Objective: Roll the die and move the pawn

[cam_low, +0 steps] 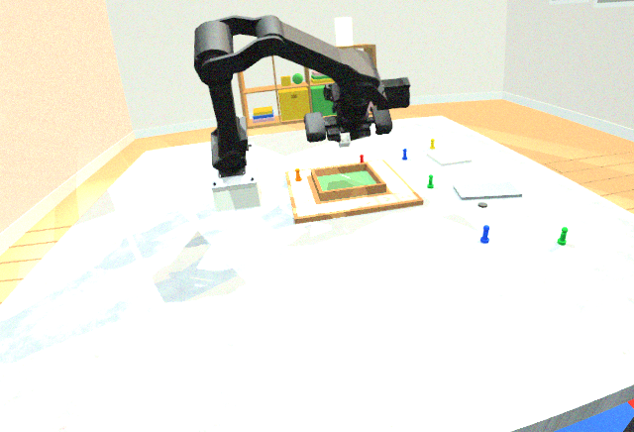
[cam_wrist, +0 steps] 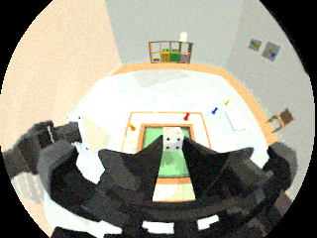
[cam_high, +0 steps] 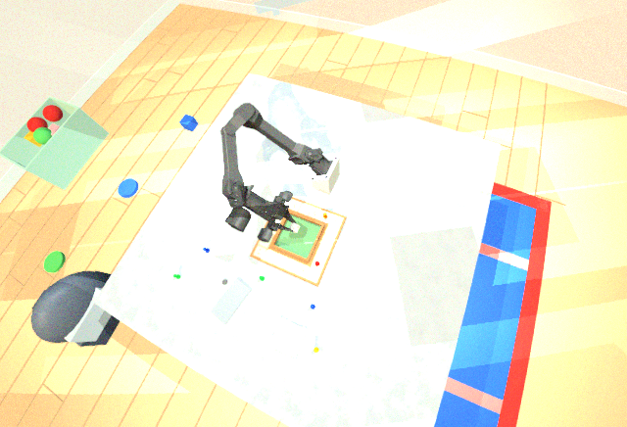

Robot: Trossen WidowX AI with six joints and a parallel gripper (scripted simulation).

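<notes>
Right now my gripper tip is 2 cm above the white die. Round my gripper tip: green-floored tray: 12 cm below; then orange pawn: 11 cm behind, 6 cm to the left, 10 cm below; then red pawn: 7 cm ahead, 11 cm to the left, 10 cm below.
</notes>
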